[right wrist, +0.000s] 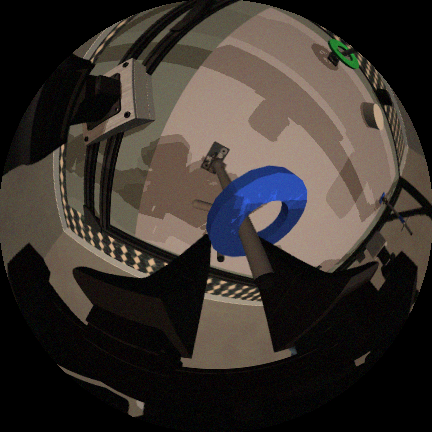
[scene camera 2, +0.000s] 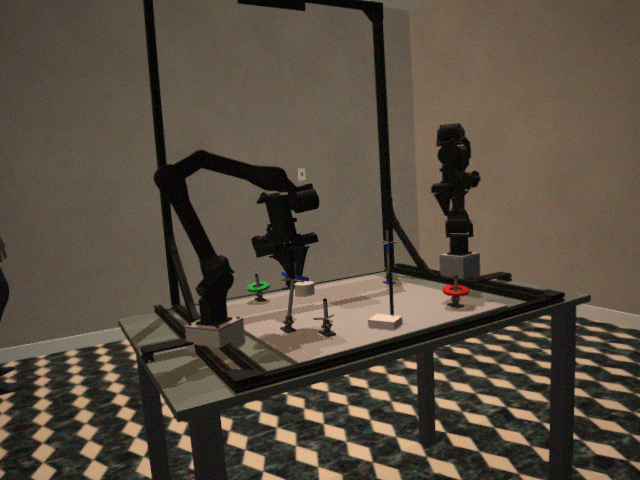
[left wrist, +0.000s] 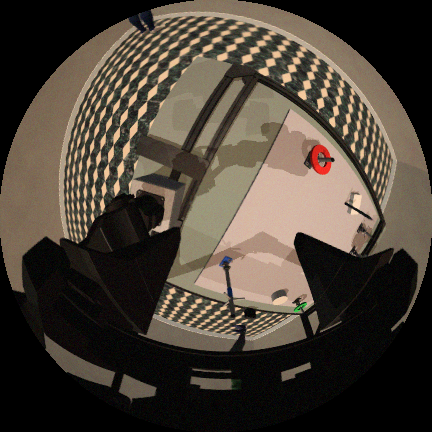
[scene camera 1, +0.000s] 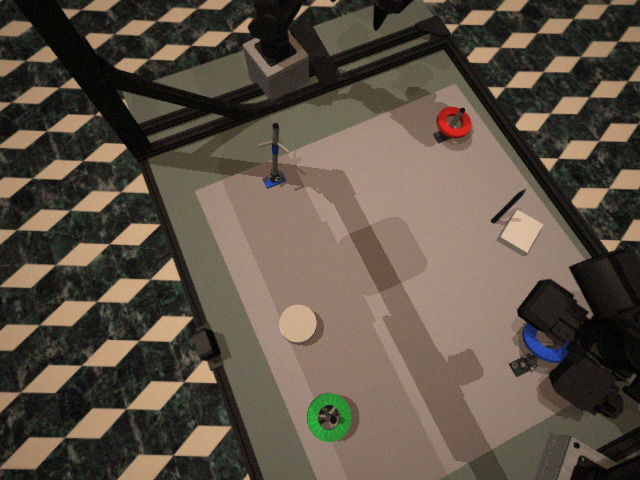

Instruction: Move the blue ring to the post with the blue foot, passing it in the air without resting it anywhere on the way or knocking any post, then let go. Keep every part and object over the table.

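Where they show: left gripper, fingertip midpoint: [scene camera 2: 451, 214] [left wrist: 240, 236] [scene camera 1: 355, 14]; right gripper, fingertip midpoint: [right wrist: 230, 240] [scene camera 2: 296, 277] [scene camera 1: 566, 337]; left arm's base at its link origin: [right wrist: 380, 250] [scene camera 2: 459, 253] [left wrist: 148, 207] [scene camera 1: 275, 49]; right arm's base at its link origin: [right wrist: 101, 101] [scene camera 2: 214, 321].
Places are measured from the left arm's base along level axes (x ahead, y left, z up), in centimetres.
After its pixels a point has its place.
Observation:
The blue ring [scene camera 1: 535, 345] {x 72.7, y 0.1, z 5.3 cm} [scene camera 2: 300, 278] {x 74.0, y 6.1, z 5.0 cm} [right wrist: 287, 187] {x 73.1, y 0.0, z 5.5 cm} is tilted and still around a grey post [scene camera 2: 290, 305] {x 75.6, y 3.3, z -2.0 cm} [right wrist: 256, 252] {x 74.1, y 3.0, z 7.7 cm}, above that post's dark foot [scene camera 1: 522, 364] {x 75.8, y 1.5, z -6.0 cm}. The post leans slightly in scene camera 2. My right gripper [scene camera 2: 294, 274] {x 74.4, y 4.9, z 5.1 cm} [right wrist: 230, 240] {x 74.4, y 4.9, z 5.1 cm} is shut on one side of the ring's rim; its tips are hidden in scene camera 1. The post with the blue foot [scene camera 1: 275, 161] {x 22.3, y -13.9, z -0.1 cm} [scene camera 2: 388, 264] {x 22.0, y -13.6, z -1.7 cm} [left wrist: 228, 282] {x 21.8, y -13.2, z 0.9 cm} [right wrist: 397, 213] {x 22.4, y -13.8, z 1.5 cm} stands upright at the table's far side from the ring. My left gripper [left wrist: 240, 236] {x 14.7, y 8.1, z 15.4 cm} is open and empty, high near its own base.
A red ring [scene camera 1: 440, 124] {x 31.9, y 18.9, z -3.0 cm} [scene camera 2: 455, 295] {x 35.6, y 24.0, z -4.4 cm} and a green ring [scene camera 1: 313, 417] {x 63.0, y -32.5, z -3.1 cm} [scene camera 2: 264, 285] {x 63.1, y -28.6, z -3.4 cm} are around other posts. A short post [scene camera 2: 325, 311] {x 72.2, y 13.0, z -2.6 cm} stands near the blue ring. A cream block [scene camera 1: 521, 231] {x 57.9, y 18.6, z -6.5 cm} [scene camera 2: 385, 322] {x 59.9, y 20.9, z -6.8 cm}, a slim black stick [scene camera 1: 508, 205] {x 53.1, y 16.3, z -0.6 cm} and a cream disc [scene camera 1: 297, 323] {x 49.0, y -26.6, z -5.0 cm} are on the mat.

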